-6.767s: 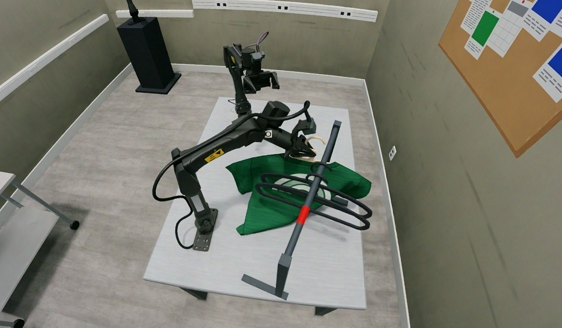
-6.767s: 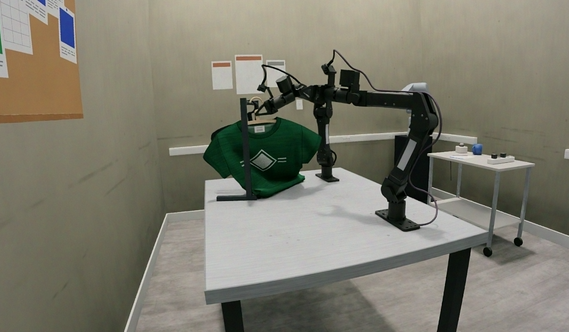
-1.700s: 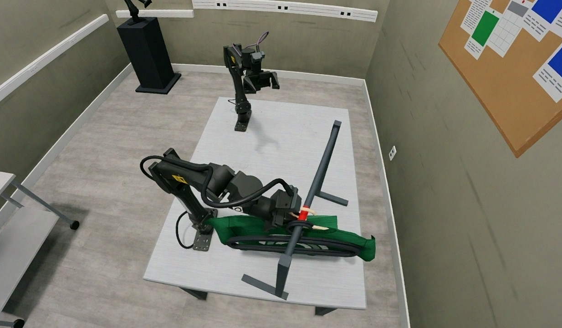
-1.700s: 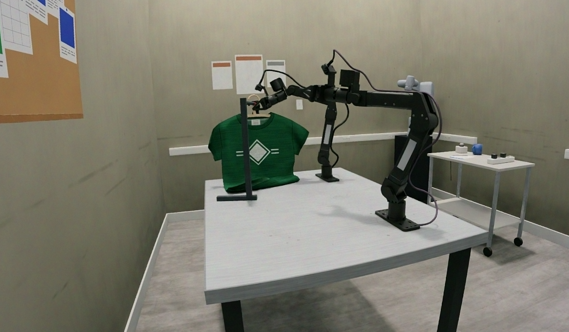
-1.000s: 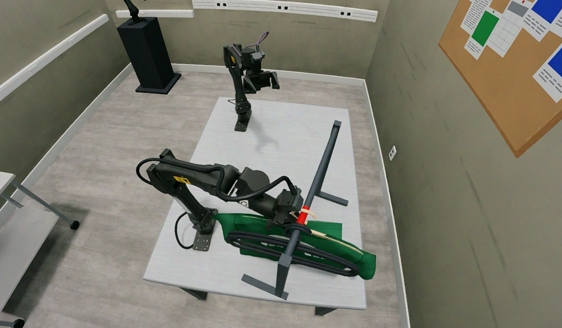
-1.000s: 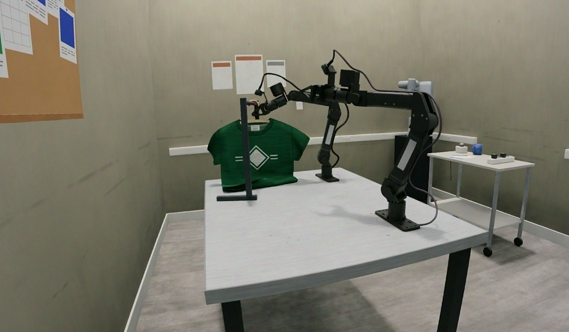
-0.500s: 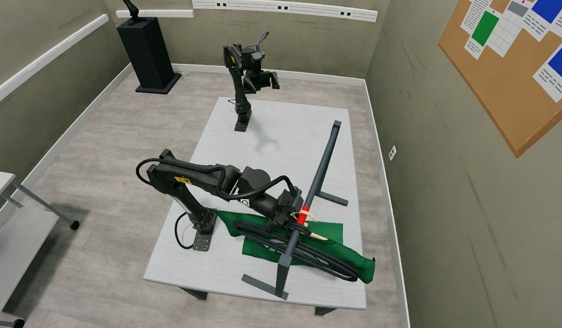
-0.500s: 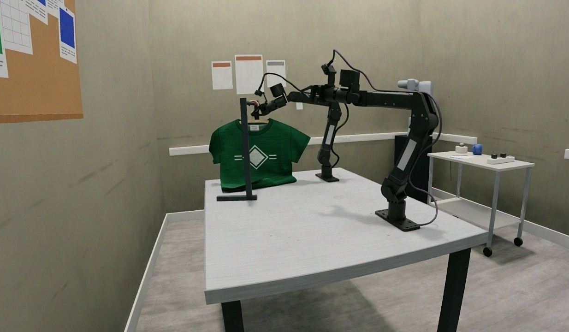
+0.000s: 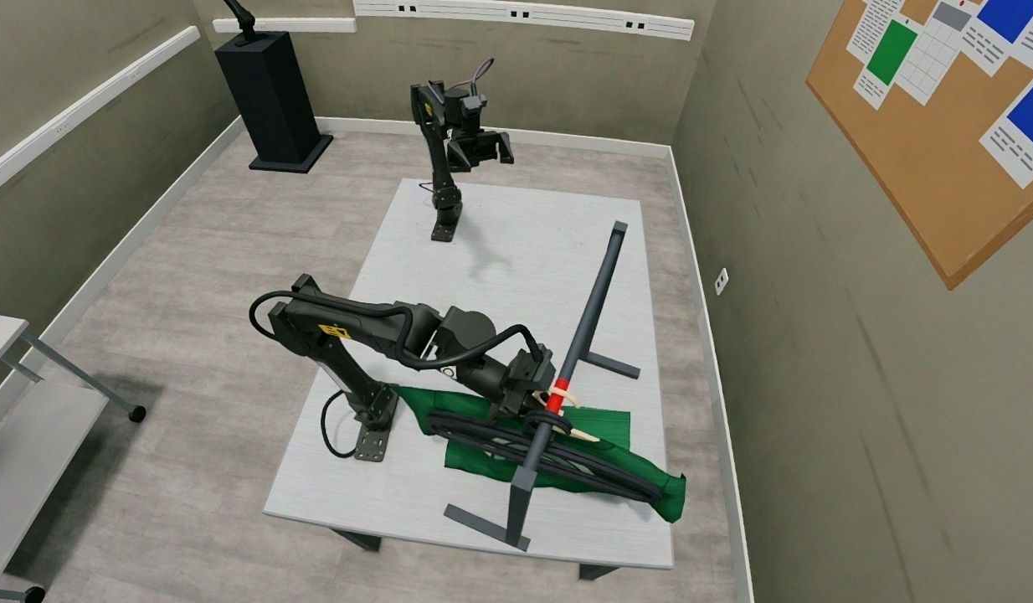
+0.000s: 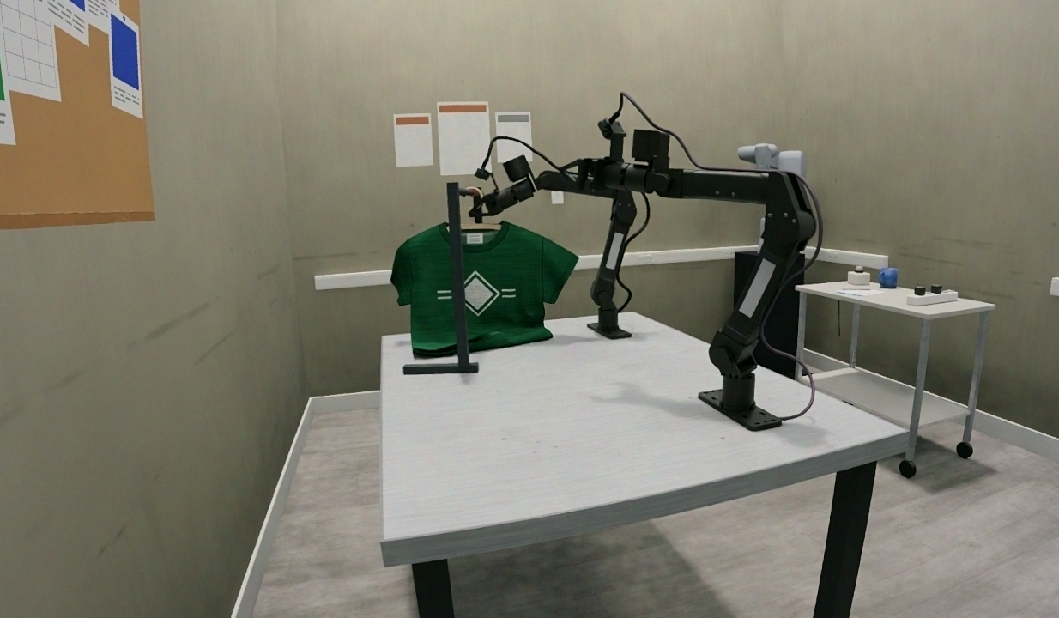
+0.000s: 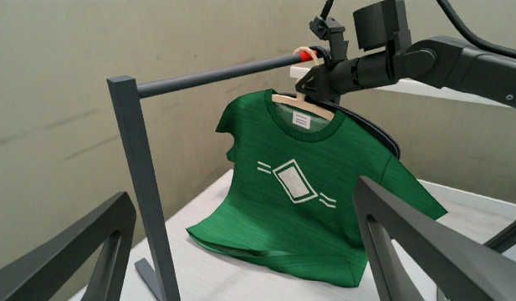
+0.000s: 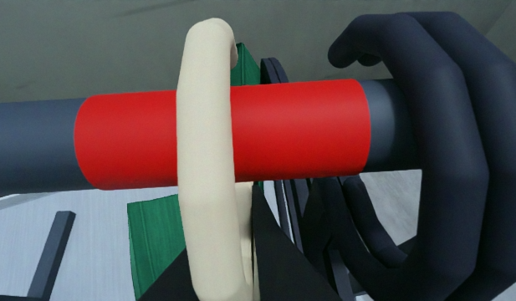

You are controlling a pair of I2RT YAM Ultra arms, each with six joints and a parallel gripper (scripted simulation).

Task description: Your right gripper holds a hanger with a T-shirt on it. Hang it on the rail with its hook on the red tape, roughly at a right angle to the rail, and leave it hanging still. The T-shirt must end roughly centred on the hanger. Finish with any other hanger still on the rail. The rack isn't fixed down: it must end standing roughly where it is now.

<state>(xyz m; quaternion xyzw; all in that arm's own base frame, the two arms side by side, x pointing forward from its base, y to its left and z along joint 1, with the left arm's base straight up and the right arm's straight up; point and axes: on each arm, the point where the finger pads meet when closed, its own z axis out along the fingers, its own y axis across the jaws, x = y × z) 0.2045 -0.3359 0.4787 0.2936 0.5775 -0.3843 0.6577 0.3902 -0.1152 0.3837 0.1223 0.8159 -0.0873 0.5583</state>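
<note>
Now: the beige hanger 30 mm below my right hand.
</note>
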